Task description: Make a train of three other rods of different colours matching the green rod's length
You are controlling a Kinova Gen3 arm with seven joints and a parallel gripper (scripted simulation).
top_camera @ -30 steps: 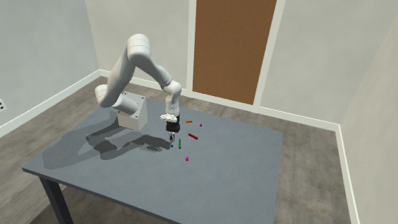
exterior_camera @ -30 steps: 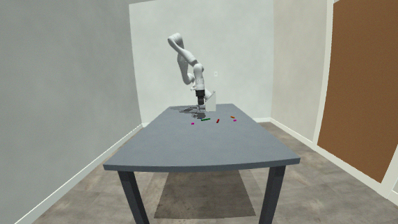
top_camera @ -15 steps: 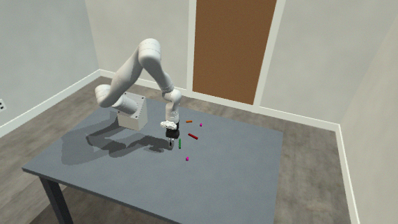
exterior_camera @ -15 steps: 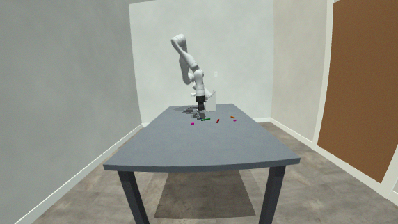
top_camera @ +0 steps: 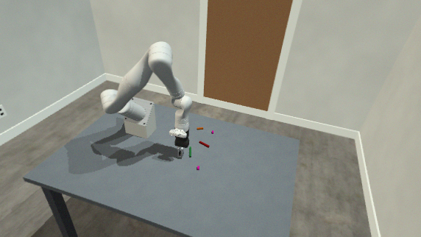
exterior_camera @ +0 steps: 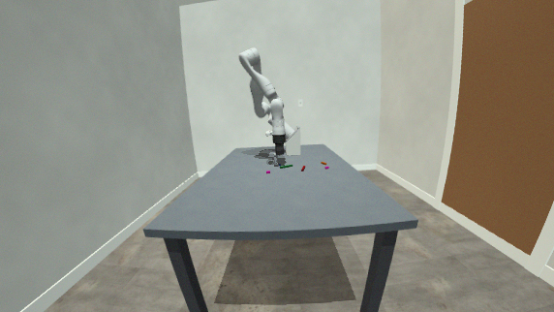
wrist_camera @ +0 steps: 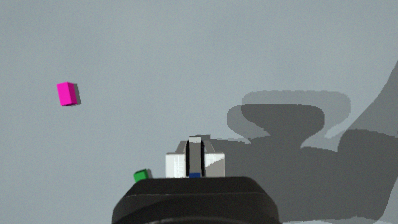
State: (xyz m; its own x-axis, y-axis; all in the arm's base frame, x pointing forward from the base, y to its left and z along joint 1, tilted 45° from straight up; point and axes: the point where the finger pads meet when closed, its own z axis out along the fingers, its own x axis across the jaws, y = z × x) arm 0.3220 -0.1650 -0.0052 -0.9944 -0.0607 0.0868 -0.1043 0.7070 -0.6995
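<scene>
My hand is 1 cm above the grey rod. The rest, counted from my hand: red rod (9 cm ahead, 16 cm to the left, 3 cm below); then blue rod (2 cm to the left, 3 cm below); then green rod (3 cm ahead, 6 cm to the left, 3 cm below).
</scene>
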